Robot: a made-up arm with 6 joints. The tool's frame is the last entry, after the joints.
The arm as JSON. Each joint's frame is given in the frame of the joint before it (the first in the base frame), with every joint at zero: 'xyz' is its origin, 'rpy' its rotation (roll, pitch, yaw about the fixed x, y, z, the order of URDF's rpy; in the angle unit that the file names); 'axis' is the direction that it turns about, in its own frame. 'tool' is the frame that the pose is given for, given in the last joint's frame.
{
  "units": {
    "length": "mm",
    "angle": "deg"
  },
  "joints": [
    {
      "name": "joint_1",
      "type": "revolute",
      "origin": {
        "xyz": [
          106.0,
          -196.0,
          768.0
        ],
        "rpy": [
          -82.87,
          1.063,
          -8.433
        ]
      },
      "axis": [
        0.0,
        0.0,
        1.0
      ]
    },
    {
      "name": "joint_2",
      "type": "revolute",
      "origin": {
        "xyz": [
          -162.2,
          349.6,
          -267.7
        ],
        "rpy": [
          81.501,
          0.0,
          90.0
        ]
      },
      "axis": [
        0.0,
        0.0,
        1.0
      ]
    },
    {
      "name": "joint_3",
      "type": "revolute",
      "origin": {
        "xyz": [
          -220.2,
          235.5,
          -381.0
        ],
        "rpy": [
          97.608,
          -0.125,
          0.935
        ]
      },
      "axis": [
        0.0,
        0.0,
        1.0
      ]
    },
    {
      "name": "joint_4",
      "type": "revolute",
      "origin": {
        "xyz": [
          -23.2,
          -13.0,
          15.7
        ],
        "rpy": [
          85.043,
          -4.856,
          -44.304
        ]
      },
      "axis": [
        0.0,
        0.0,
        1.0
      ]
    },
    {
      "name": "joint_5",
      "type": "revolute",
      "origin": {
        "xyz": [
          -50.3,
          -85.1,
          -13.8
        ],
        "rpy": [
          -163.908,
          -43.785,
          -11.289
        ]
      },
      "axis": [
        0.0,
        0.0,
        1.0
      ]
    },
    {
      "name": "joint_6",
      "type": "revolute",
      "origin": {
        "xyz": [
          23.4,
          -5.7,
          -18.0
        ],
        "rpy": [
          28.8,
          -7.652,
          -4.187
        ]
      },
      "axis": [
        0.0,
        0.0,
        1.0
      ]
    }
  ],
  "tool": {
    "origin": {
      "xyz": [
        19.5,
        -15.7,
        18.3
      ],
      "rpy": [
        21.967,
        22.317,
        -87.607
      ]
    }
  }
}
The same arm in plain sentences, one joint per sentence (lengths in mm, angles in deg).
The arm has six revolute joints in a row. What follows holds with every joint at zero, and every direction is one of the base frame's. Joint 1 is mounted 106.0 mm along +x and 196.0 mm along -y and 768.0 mm along +z from the base frame's origin and turns about the direction (0.1478, 0.9812, 0.1241). Joint 2 is mounted 200.0 mm along -x and 195.0 mm along -y and 377.0 mm along -z from joint 1 and turns about +x. Joint 3 is mounted 381.0 mm along -x and 206.0 mm along +y and 248.0 mm along +z from joint 2 and turns about the direction (-0.132395, -0.981161, -0.140694). Joint 4 is mounted 15.0 mm along -x and 17.0 mm along -y and 21.0 mm along +z from joint 3 and turns about the direction (-0.714509, -0.090801, 0.693709). Joint 5 is mounted 46.0 mm along +x and 80.0 mm along +y and 38.0 mm along +z from joint 4 and turns about -z. Joint 6 is mounted 24.0 mm along -x and 2.0 mm along -y and 18.0 mm along +z from joint 5 and turns about the direction (0.0768, -0.489701, -0.868501). The tool frame, which is the frame that the pose is given for, is mounted 20.0 mm along -x and 21.0 mm along -y and 11.0 mm along -z from joint 6; its axes are the base frame's turned by roll -144.27, pitch -49.99 and yaw -107.45 deg (as in URDF: about the fixed x, then y, then z).
